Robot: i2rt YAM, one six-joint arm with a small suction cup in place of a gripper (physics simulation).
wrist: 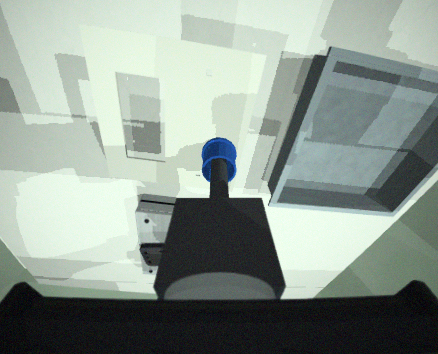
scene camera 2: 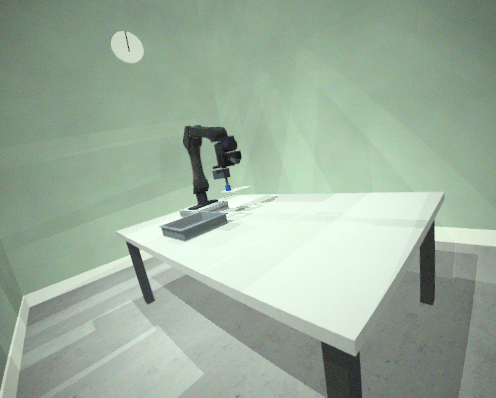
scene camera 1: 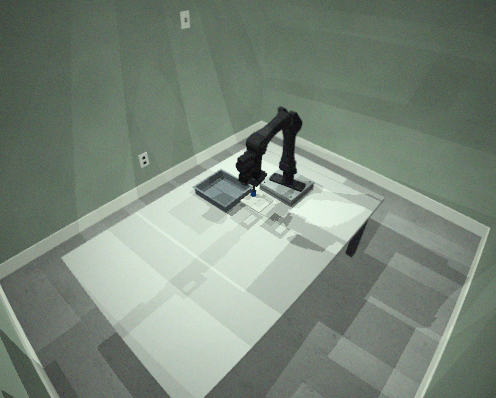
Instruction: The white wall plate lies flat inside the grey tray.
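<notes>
The white wall plate [scene camera 1: 259, 204] [scene camera 2: 238, 189] [wrist: 189, 88] is a thin rectangle with a rectangular opening. It hangs level under my blue suction cup [scene camera 1: 253, 193] [scene camera 2: 227, 188] [wrist: 218, 154], a little above the table, and the cup sits on its top face and holds it. The grey tray [scene camera 1: 201, 190] [scene camera 2: 183, 233] [wrist: 333, 207] is shallow and empty. It stands on the table just beside the plate, to the right in the wrist view. The plate's near edge is close to the tray's rim and stays outside it.
The arm's grey mounting plate [scene camera 1: 290, 192] [scene camera 2: 204, 207] [wrist: 147, 218] lies on the table right behind the plate and next to the tray. The white table [scene camera 1: 167, 276] [scene camera 2: 325, 257] stretches far forward. Shifting light patches cross its top.
</notes>
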